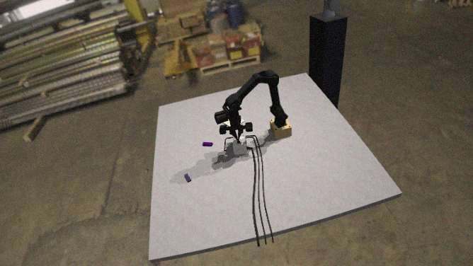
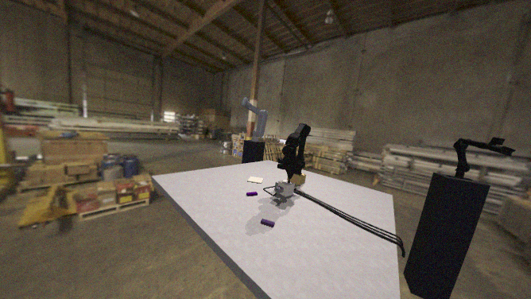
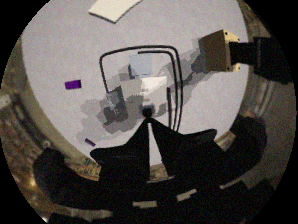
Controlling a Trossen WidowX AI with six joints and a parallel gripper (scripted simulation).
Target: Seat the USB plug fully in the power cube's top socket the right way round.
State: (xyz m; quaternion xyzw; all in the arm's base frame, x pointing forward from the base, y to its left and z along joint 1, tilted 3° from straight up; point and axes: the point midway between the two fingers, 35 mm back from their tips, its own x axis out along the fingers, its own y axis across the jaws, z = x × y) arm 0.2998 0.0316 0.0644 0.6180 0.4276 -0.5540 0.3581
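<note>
My gripper tip is 20 mm above the USB plug. Round my gripper tip: white card: 290 mm to the right, 100 mm below, 70 mm behind.
</note>
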